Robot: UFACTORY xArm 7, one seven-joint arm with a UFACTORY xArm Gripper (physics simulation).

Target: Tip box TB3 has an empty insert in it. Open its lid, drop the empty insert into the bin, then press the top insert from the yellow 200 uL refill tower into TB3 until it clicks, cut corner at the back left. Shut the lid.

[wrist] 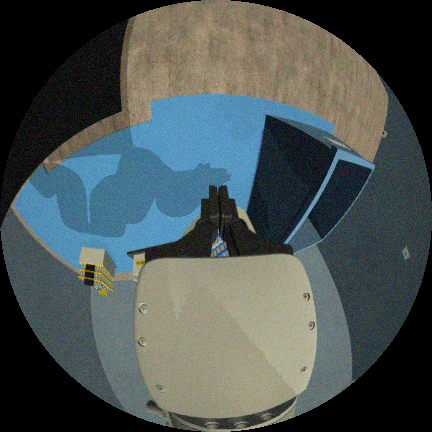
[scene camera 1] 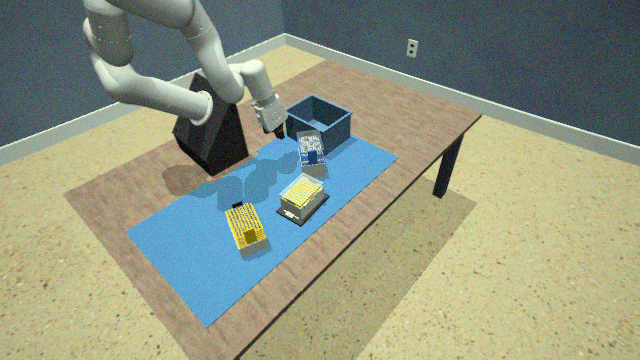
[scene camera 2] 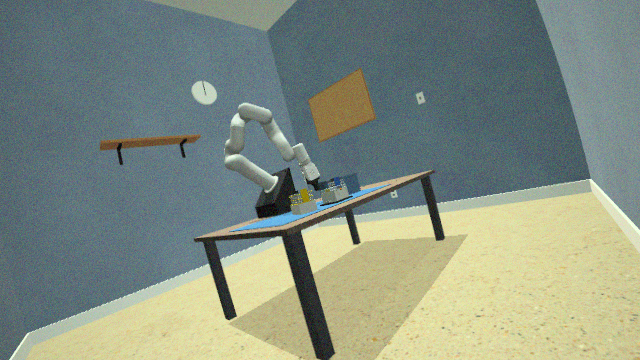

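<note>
Tip box TB3 (scene camera 1: 306, 205) (scene camera 2: 335, 194) is a pale box on a dark base in the middle of the mat. A clear lid appears shut over its yellow-gridded top; whether the insert holds tips is too small to tell. In the wrist view a small part of the box (wrist: 139, 263) shows beside the gripper body. The yellow refill tower (scene camera 1: 245, 225) (scene camera 2: 303, 205) (wrist: 95, 265) stands at the near left of the mat. The bin (scene camera 1: 338, 134) (scene camera 2: 353, 183) (wrist: 292, 175) is an open dark blue box at the back. My gripper (scene camera 1: 280, 134) (scene camera 2: 315, 185) (wrist: 216, 196) is shut and empty, above the mat left of the bin.
A blue refill tower (scene camera 1: 311, 150) (scene camera 2: 337, 181) stands between TB3 and the bin, close to the gripper; part of the tower (wrist: 219, 248) shows between the finger linkages in the wrist view. The blue mat (scene camera 1: 190, 270) lies on the wooden table (scene camera 1: 400, 100). The black arm base stands behind the mat.
</note>
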